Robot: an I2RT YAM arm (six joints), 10 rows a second.
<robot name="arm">
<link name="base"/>
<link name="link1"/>
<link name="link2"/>
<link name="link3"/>
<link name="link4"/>
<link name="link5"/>
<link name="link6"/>
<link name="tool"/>
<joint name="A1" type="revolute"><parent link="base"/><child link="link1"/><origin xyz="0 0 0.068" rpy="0 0 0"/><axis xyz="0 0 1"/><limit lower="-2.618" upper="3.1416"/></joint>
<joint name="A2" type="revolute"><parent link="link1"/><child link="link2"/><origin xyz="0.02 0.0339 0.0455" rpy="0 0 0"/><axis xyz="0 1 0"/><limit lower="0" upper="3.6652"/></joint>
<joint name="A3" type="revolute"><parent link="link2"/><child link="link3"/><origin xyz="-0.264 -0.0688 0" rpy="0 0 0"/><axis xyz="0 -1 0"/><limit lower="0" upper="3.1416"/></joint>
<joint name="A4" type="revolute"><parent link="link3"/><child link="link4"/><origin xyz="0.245 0.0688 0.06" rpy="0 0 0"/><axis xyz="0 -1 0"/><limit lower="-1.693" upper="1.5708"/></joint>
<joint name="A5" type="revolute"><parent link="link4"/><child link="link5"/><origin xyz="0.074 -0.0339 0.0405" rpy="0 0 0"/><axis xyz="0 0 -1"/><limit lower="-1.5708" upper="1.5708"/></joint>
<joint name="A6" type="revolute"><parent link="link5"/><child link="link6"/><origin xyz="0.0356 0 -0.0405" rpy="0 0 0"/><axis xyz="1 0 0"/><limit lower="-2.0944" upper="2.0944"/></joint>
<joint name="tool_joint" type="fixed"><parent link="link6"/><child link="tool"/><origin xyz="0 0 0" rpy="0 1.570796 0"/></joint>
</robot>
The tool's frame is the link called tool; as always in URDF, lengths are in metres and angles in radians.
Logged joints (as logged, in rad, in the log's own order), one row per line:
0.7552 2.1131 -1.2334 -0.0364 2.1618 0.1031
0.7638 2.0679 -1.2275 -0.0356 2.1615 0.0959
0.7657 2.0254 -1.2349 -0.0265 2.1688 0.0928
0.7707 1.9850 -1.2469 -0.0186 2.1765 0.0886
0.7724 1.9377 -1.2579 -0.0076 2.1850 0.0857
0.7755 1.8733 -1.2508 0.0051 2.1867 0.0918
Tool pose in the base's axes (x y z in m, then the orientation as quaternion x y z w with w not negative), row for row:
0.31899 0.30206 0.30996 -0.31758 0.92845 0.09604 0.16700
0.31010 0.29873 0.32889 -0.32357 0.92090 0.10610 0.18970
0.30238 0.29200 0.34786 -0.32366 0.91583 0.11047 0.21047
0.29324 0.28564 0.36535 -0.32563 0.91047 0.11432 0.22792
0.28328 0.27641 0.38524 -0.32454 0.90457 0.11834 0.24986
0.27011 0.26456 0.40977 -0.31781 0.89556 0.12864 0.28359
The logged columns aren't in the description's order. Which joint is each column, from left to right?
Columns, left to right: A1, A2, A4, A5, A3, A6.
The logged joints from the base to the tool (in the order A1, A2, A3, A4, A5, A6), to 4 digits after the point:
0.7552 2.1131 2.1618 -1.2334 -0.0364 0.1031
0.7638 2.0679 2.1615 -1.2275 -0.0356 0.0959
0.7657 2.0254 2.1688 -1.2349 -0.0265 0.0928
0.7707 1.9850 2.1765 -1.2469 -0.0186 0.0886
0.7724 1.9377 2.1850 -1.2579 -0.0076 0.0857
0.7755 1.8733 2.1867 -1.2508 0.0051 0.0918

